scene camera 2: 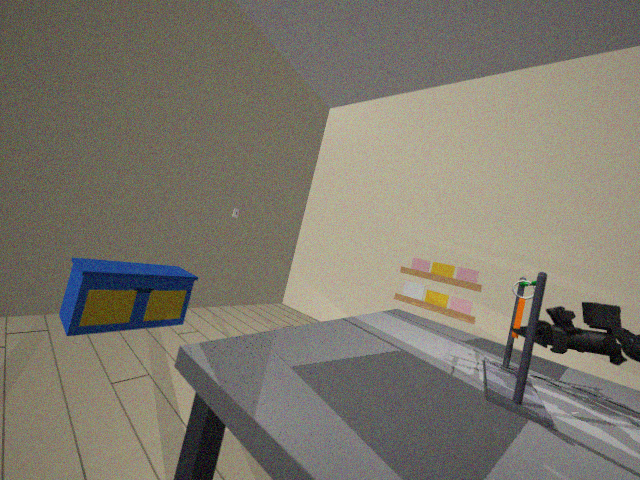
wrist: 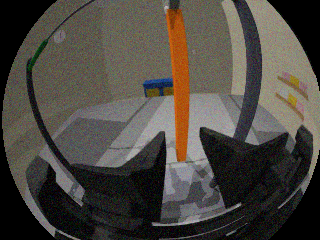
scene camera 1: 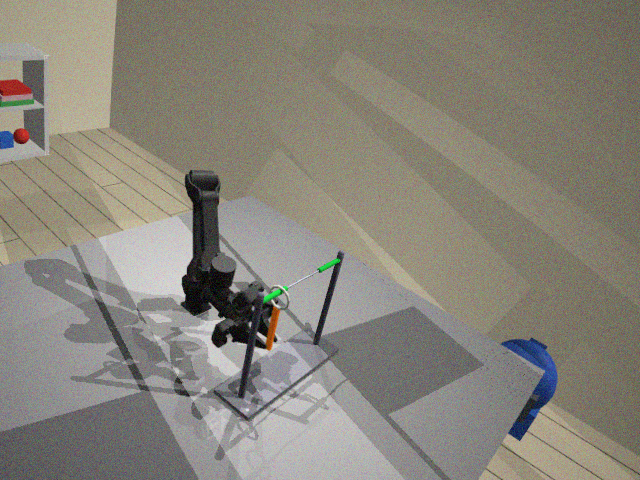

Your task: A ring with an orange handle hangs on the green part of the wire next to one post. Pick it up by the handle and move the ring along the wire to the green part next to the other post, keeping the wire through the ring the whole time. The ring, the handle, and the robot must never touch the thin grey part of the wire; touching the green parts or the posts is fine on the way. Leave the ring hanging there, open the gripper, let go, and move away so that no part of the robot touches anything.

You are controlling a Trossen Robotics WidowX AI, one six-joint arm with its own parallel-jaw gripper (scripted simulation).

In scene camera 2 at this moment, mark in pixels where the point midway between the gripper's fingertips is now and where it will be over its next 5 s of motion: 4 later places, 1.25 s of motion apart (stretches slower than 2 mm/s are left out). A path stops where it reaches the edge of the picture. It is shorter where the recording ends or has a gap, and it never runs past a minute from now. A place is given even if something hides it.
The gripper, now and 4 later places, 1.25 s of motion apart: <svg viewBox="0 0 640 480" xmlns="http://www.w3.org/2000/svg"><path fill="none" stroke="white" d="M512 329L500 328L500 324L501 325L503 328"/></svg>
